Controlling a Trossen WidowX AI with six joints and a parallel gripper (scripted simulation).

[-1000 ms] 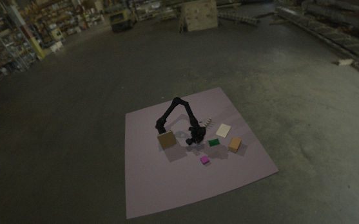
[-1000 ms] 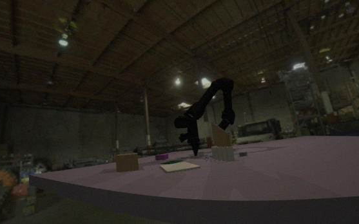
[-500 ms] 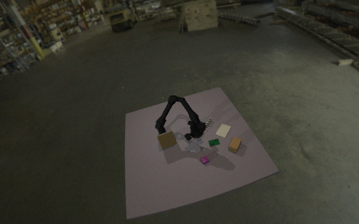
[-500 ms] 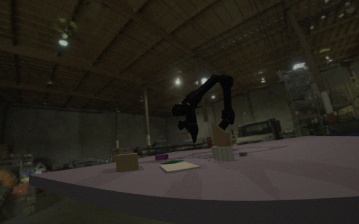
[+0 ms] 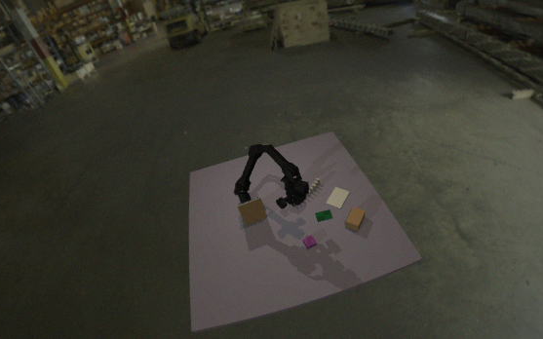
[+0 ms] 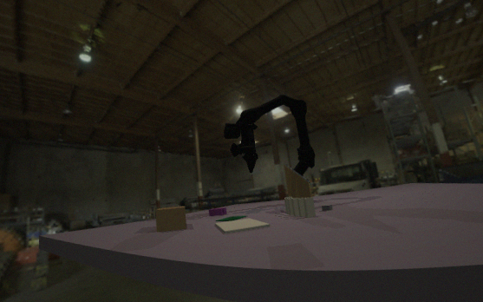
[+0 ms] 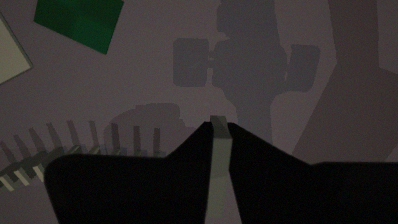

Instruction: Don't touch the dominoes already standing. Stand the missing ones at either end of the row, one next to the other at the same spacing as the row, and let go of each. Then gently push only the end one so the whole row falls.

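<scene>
Right now my gripper tip is 1 cm short of the magenta block, 17 cm to the left of it and 15 cm above it. The rest, counted from my gripper tip: small dark piece: 17 cm ahead, 28 cm to the left, 16 cm below; cream flat tile: 32 cm ahead, 5 cm to the left, 16 cm below; green flat tile: 17 cm ahead, 4 cm to the right, 16 cm below.
</scene>
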